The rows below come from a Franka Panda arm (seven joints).
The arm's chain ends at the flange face. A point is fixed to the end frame.
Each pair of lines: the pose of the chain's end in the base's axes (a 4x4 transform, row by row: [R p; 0 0 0 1], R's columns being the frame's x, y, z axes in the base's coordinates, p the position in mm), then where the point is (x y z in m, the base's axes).
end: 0.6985, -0.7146, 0.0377, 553.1; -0.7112, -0.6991, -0.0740, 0.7; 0.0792, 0.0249, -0.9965, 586.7; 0, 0, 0, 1
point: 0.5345 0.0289 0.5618
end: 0.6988, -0.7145, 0.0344, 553.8; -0.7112, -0.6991, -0.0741, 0.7; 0.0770, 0.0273, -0.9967, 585.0; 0, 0, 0, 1
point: 0.5351 0.0289 0.5602
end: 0.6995, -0.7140, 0.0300, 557.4; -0.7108, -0.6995, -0.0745, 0.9; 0.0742, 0.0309, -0.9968, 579.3; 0, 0, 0, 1
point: 0.5386 0.0290 0.5546
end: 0.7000, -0.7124, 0.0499, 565.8; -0.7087, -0.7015, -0.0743, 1.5; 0.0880, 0.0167, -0.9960, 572.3; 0, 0, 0, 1
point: 0.5474 0.0296 0.5472
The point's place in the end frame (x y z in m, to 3 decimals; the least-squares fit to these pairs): -0.035 -0.007 0.022
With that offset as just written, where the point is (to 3 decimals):
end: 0.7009, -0.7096, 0.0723, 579.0; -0.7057, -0.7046, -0.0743, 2.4; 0.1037, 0.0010, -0.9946, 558.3; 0, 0, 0, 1
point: 0.561 0.030 0.533
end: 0.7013, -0.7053, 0.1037, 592.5; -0.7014, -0.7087, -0.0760, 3.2; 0.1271, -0.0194, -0.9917, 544.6; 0, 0, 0, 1
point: 0.575 0.031 0.518
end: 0.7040, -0.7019, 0.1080, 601.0; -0.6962, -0.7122, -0.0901, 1.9; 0.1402, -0.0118, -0.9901, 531.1; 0, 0, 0, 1
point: 0.584 0.029 0.504
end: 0.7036, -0.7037, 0.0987, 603.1; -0.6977, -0.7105, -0.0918, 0.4; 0.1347, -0.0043, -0.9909, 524.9; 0, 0, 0, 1
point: 0.586 0.028 0.498
